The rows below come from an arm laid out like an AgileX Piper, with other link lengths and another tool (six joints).
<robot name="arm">
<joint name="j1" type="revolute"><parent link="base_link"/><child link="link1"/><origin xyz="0 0 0.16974" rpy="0 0 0"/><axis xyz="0 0 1"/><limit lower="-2.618" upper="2.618"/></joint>
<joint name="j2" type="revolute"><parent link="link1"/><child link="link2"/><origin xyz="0 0 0" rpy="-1.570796 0 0"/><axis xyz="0 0 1"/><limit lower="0" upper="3.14"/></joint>
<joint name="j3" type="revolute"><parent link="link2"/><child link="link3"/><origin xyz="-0.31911 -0.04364 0" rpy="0 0 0"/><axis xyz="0 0 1"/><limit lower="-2.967" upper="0"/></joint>
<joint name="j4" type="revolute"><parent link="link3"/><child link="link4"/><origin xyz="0.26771 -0.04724 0" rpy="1.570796 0 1.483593"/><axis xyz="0 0 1"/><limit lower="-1.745" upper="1.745"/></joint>
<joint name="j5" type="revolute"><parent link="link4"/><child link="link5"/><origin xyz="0 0 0" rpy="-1.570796 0 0"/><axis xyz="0 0 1"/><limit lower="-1.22" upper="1.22"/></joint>
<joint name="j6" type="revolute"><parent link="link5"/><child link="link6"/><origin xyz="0 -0.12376 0" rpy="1.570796 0 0"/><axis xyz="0 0 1"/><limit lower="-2.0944" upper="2.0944"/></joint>
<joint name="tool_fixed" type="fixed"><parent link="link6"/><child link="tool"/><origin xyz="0.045 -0.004 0.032" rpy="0.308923 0 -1.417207"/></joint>
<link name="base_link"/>
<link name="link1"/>
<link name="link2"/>
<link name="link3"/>
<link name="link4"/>
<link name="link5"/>
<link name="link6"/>
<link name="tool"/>
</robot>
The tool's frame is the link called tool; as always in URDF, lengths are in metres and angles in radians.
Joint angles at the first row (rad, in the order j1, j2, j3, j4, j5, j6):
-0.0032 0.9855 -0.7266 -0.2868 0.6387 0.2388
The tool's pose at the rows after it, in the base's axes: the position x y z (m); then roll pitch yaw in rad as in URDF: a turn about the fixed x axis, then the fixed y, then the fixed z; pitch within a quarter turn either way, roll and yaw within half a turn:
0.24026 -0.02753 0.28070 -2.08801 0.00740 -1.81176
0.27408 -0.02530 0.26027 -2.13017 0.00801 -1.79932
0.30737 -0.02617 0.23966 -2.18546 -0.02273 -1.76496
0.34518 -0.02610 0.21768 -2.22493 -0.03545 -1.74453
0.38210 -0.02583 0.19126 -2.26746 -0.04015 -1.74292
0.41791 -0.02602 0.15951 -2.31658 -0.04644 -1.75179
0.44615 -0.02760 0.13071 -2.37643 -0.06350 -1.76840
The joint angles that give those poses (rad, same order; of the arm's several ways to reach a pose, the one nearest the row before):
-0.0032 1.1343 -0.7659 -0.2868 0.5770 0.2700
-0.0032 1.2828 -0.8074 -0.2878 0.5093 0.2775
-0.0032 1.4355 -0.8773 -0.2897 0.4813 0.2444
-0.0032 1.5933 -0.9709 -0.2897 0.4551 0.2287
-0.0032 1.7524 -1.0792 -0.2897 0.4469 0.2310
-0.0032 1.9176 -1.2059 -0.2904 0.4596 0.2408
-0.0032 2.0635 -1.3418 -0.2904 0.5149 0.2489

